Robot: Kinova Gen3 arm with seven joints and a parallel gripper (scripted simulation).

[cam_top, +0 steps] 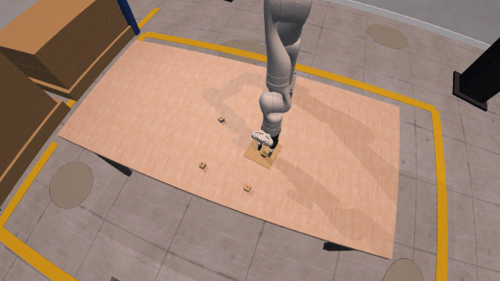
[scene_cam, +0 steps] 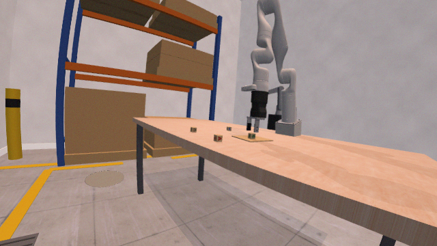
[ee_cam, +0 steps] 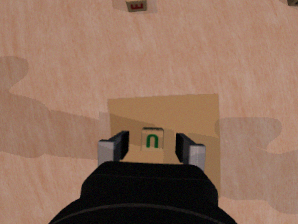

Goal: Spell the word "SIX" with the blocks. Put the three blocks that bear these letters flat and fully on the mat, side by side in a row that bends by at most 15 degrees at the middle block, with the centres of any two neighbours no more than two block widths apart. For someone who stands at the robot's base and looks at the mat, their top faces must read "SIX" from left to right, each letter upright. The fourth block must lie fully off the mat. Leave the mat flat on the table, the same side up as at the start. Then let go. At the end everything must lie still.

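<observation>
My hand is 50 mm above the tan mat, 20 mm to the left of it and 20 mm past it. From my hand the other things lie so: block 180 mm ahead, 40 mm below, 20 mm to the left.
</observation>
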